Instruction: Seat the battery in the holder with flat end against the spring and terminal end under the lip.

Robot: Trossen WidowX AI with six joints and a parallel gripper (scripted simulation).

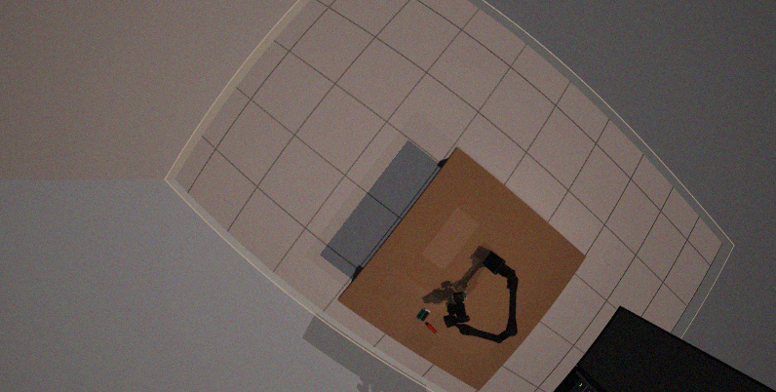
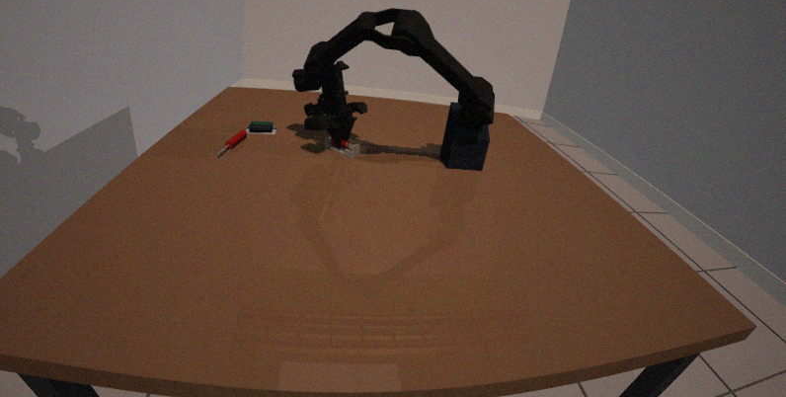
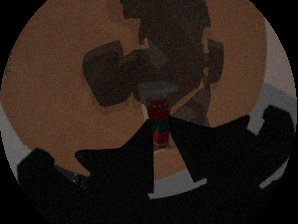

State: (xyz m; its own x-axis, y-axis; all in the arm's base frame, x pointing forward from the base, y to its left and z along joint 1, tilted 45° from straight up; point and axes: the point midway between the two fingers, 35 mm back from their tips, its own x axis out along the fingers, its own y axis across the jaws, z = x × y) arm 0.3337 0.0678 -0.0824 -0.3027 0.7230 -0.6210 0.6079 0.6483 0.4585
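My gripper tip is now 1 cm below the battery. From my gripper tip the other things lie so: red-handled screwdriver: 30 cm ahead, 5 cm to the left; white card: 25 cm ahead, 10 cm to the right.
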